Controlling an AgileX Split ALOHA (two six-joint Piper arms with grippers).
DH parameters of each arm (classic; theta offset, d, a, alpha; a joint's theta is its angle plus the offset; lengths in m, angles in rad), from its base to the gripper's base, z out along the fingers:
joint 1: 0 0.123 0 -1.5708
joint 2: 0.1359 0 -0.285 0
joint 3: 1.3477 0 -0.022 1.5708
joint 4: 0 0.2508 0 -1.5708
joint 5: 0 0 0.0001 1.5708
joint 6: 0 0.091 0 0
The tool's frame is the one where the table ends.
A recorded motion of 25 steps. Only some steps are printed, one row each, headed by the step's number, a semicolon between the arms.
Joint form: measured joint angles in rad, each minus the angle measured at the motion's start. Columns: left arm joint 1, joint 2, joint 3, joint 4, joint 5, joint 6; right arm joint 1, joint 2, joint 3, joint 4, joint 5, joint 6.
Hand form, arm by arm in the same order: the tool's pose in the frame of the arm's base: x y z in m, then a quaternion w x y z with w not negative. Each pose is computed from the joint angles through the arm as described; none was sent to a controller.
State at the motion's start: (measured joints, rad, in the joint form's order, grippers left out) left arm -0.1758 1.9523 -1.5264 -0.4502 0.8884 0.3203; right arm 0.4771 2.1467 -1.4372 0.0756 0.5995 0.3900
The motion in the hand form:
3: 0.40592 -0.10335 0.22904 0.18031 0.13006 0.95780 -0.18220; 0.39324 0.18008 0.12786 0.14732 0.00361 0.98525 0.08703
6: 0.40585 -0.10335 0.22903 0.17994 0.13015 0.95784 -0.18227; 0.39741 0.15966 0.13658 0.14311 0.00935 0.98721 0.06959
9: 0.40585 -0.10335 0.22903 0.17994 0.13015 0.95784 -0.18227; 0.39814 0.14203 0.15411 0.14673 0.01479 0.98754 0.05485
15: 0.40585 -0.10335 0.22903 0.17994 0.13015 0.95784 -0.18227; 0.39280 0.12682 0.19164 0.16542 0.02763 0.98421 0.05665
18: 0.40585 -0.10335 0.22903 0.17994 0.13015 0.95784 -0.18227; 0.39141 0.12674 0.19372 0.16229 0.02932 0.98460 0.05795
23: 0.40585 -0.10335 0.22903 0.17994 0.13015 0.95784 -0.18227; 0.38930 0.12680 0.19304 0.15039 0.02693 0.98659 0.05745
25: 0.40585 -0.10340 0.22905 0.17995 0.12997 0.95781 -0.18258; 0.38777 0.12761 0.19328 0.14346 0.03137 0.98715 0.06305
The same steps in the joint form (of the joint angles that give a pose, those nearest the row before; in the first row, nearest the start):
3: 0.0000 0.0000 0.0000 0.0000 0.0000 0.0000; -0.0553 -0.0077 0.0000 -0.0125 0.0156 -0.0062
6: 0.0000 0.0000 0.0000 0.0000 0.0008 0.0000; -0.0995 -0.0312 0.0000 -0.0421 0.0615 -0.0166
9: 0.0000 0.0000 0.0000 0.0000 0.0008 0.0000; -0.1344 -0.0768 0.0020 -0.0755 0.1092 -0.0174
15: 0.0000 0.0000 0.0000 0.0000 0.0008 0.0000; -0.1639 -0.1718 0.0040 -0.0812 0.1653 -0.0174
18: 0.0000 0.0000 0.0000 0.0000 0.0008 0.0000; -0.1640 -0.1777 0.0040 -0.0756 0.1763 -0.0173
23: 0.0000 0.0000 0.0000 0.0000 0.0008 0.0000; -0.1640 -0.1777 0.0040 -0.0647 0.1994 -0.0286
25: 0.0000 0.0000 0.0000 -0.0007 0.0008 0.0000; -0.1639 -0.1796 0.0050 -0.0460 0.2098 -0.0303

